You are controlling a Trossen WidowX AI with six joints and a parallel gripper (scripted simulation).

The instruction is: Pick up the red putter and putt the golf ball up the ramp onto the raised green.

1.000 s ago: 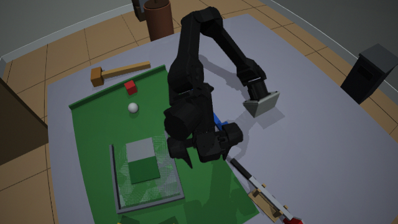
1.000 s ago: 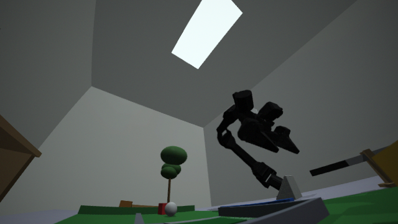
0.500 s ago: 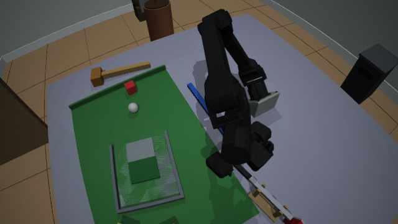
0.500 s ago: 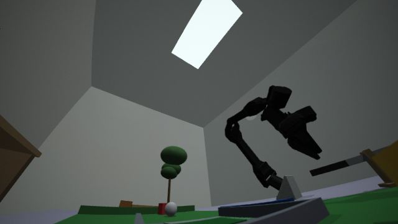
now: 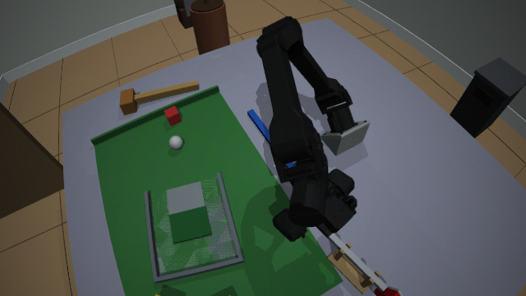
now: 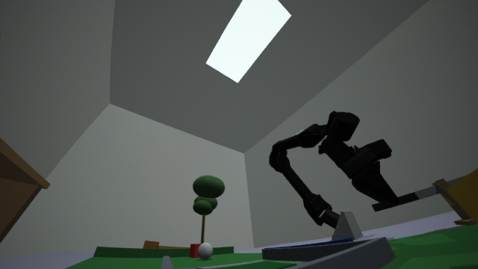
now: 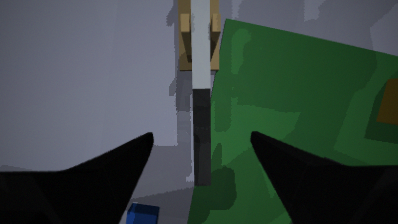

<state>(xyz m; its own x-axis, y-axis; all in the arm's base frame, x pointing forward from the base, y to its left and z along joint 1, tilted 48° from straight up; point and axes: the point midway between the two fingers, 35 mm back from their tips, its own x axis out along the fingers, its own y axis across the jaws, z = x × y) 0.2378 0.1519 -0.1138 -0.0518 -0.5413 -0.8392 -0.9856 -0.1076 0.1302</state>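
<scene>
My gripper tip is now 2 cm past the red putter and 11 cm to the right of it. Round my gripper tip: white golf ball: 21 cm ahead, 42 cm to the right, 3 cm below; then wooden rack: 2 cm behind, 13 cm to the left, 2 cm below; then dark green back wall: 24 cm ahead, 59 cm to the right, 4 cm below.
</scene>
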